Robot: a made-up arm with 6 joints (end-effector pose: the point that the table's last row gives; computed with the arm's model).
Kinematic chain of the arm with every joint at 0, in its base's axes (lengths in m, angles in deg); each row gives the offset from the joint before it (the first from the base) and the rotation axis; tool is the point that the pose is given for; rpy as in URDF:
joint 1: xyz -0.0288 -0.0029 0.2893 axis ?
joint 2: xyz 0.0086 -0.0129 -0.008 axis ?
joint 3: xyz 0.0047 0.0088 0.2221 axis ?
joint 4: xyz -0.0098 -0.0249 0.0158 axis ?
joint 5: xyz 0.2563 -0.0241 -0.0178 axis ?
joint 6: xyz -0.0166 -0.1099 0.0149 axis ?
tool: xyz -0.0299 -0.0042 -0.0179 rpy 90 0 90
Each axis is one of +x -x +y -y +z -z.
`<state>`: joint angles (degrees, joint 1 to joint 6).
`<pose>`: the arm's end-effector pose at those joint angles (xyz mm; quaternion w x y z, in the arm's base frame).
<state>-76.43 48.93 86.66 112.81 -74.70 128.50</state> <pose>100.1 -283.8 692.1 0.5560 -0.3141 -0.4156 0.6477</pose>
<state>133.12 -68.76 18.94 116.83 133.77 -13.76</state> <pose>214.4 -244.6 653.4 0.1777 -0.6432 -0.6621 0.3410</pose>
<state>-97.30 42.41 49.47 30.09 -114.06 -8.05</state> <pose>-213.0 -391.8 579.9 0.1411 -0.9373 0.1966 0.2510</pose>
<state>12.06 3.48 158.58 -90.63 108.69 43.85</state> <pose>-183.2 1.0 731.4 0.2878 -0.0466 0.7487 -0.5953</pose>
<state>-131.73 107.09 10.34 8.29 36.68 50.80</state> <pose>-294.5 -24.8 8.1 0.1974 0.9552 0.1431 -0.1676</pose>
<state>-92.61 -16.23 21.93 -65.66 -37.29 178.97</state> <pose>-153.0 -183.0 568.7 0.5295 0.0873 0.5872 -0.6060</pose>
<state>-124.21 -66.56 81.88 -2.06 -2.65 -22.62</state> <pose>41.7 384.0 485.2 0.8807 -0.4071 0.2306 -0.0738</pose>
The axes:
joint 1: +z
joint 2: +y
joint 3: -y
joint 4: -x
joint 5: -y
joint 6: -x

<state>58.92 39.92 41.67 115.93 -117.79 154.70</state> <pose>169.4 400.4 593.9 0.1607 0.3534 -0.4346 0.8126</pose>
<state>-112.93 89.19 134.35 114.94 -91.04 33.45</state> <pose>-94.9 -310.9 553.6 0.1883 -0.5266 0.2837 0.7789</pose>
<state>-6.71 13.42 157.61 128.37 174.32 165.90</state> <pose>-286.8 38.4 539.5 0.4309 0.4168 0.7698 0.2194</pose>
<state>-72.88 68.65 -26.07 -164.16 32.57 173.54</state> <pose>126.2 -160.0 169.4 0.3032 -0.9220 -0.2203 0.0972</pose>
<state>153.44 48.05 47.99 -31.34 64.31 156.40</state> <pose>-308.0 273.8 331.7 0.6394 -0.2914 0.1745 0.6898</pose>
